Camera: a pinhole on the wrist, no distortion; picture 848 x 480 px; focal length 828.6 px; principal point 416.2 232.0 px. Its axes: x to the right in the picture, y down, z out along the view. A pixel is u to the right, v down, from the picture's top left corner.
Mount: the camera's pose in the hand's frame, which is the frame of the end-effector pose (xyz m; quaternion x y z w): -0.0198 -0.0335 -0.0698 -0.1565 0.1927 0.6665 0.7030
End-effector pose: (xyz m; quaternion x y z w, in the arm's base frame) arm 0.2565 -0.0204 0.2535 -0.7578 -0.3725 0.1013 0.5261
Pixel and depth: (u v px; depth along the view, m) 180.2 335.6 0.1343
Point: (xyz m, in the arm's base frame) 0.1983 0.0084 0.2196
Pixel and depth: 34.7 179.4 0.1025
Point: 0.2152 0.0089 0.2564
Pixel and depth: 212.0 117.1 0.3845
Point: 0.1538 0.2293 0.0786
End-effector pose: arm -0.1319 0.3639 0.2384 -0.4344 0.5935 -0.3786 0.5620
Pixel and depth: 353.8 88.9 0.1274
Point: -0.0879 0.3624 0.2150
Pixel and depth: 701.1 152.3 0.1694
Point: -0.0906 0.3899 0.1399
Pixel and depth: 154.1 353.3 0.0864
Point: -0.1113 0.3859 0.2608
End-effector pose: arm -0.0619 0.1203 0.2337 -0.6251 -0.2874 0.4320 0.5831
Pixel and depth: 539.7 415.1 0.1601
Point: -0.1447 0.1010 0.1815
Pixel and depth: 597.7 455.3 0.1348
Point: -0.1230 0.0881 0.1875
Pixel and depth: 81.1 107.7 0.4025
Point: -0.3504 0.3423 0.2290
